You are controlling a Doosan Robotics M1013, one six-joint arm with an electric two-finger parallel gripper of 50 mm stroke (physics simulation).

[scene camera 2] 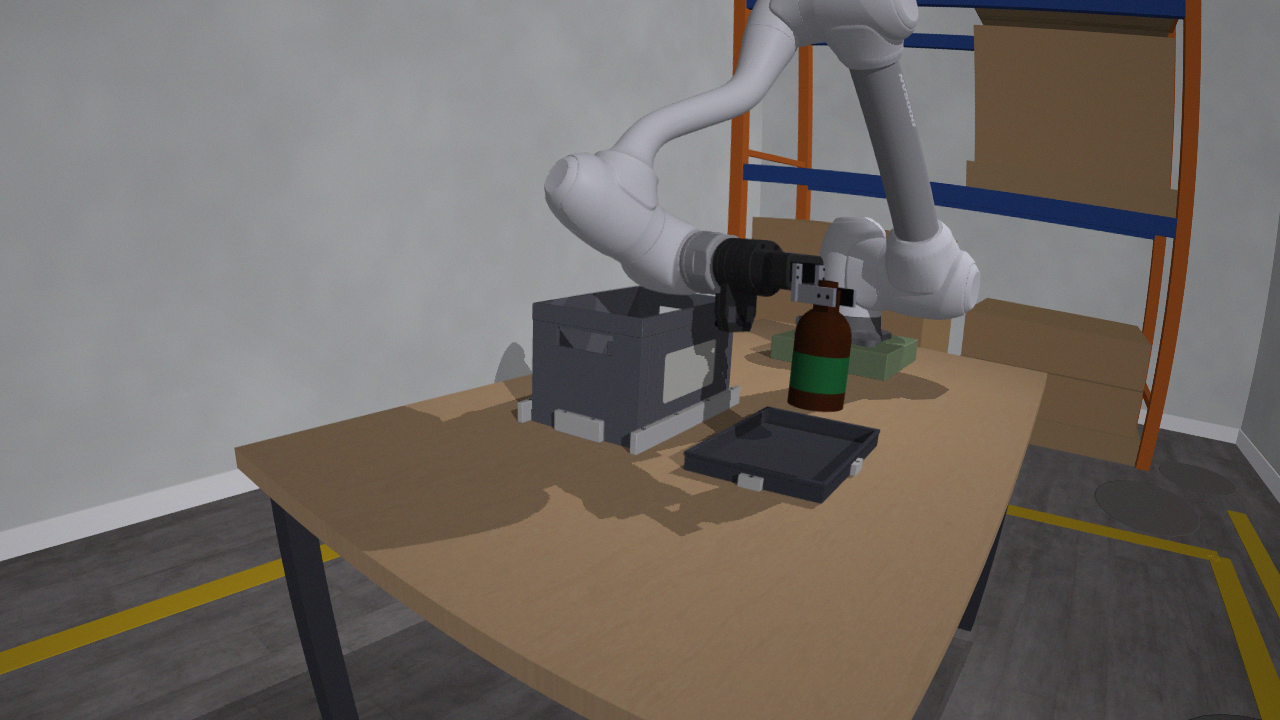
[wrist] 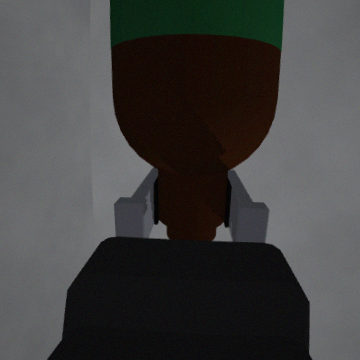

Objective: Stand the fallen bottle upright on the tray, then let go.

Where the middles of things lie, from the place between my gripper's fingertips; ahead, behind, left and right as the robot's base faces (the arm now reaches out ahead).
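There's a brown bottle [wrist: 194, 96], and my gripper is 60 mm above the bottle and 30 mm to the left of the bottle.
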